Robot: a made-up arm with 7 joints.
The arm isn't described. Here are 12 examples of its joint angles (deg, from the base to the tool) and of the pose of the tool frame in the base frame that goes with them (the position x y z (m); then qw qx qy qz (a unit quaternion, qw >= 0)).
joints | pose
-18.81 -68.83 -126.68 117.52 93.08 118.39 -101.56 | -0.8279 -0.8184 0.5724 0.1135 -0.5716 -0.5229 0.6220
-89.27 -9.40 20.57 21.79 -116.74 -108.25 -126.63 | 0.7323 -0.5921 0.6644 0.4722 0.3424 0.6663 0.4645
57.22 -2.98 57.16 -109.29 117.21 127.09 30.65 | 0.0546 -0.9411 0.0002 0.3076 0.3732 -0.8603 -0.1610
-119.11 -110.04 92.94 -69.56 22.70 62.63 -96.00 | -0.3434 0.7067 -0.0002 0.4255 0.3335 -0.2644 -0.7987
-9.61 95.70 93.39 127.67 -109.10 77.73 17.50 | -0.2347 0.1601 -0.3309 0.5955 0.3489 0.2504 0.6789
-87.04 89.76 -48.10 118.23 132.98 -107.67 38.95 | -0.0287 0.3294 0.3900 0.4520 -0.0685 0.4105 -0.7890
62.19 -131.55 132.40 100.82 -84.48 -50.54 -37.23 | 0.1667 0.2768 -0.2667 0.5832 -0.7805 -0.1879 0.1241
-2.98 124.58 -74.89 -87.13 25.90 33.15 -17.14 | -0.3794 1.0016 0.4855 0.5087 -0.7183 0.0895 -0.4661
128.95 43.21 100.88 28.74 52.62 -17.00 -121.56 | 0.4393 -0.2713 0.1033 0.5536 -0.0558 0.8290 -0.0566
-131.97 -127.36 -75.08 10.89 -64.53 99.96 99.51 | -0.6018 -0.2083 0.3319 0.3522 0.2255 0.7823 -0.4616
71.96 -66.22 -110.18 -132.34 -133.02 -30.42 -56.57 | -0.1884 -0.5603 -0.1720 0.1755 -0.9143 0.2835 0.2301
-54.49 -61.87 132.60 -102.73 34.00 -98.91 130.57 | 0.2063 -0.2384 -0.0268 0.1576 -0.4884 -0.4248 0.7458
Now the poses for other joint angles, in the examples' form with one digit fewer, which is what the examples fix.
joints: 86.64 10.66 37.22 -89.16 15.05 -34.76 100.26
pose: -0.245 -0.208 -0.262 0.043 0.273 -0.543 0.793
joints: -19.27 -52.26 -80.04 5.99 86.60 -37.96 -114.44
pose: -0.466 -0.407 0.434 0.750 -0.356 0.486 -0.272
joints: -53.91 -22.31 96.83 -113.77 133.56 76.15 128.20
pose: 0.086 -0.641 -0.253 0.548 0.201 -0.784 -0.212
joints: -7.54 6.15 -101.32 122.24 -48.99 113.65 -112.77
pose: -0.894 0.583 0.342 0.379 -0.684 0.133 -0.609
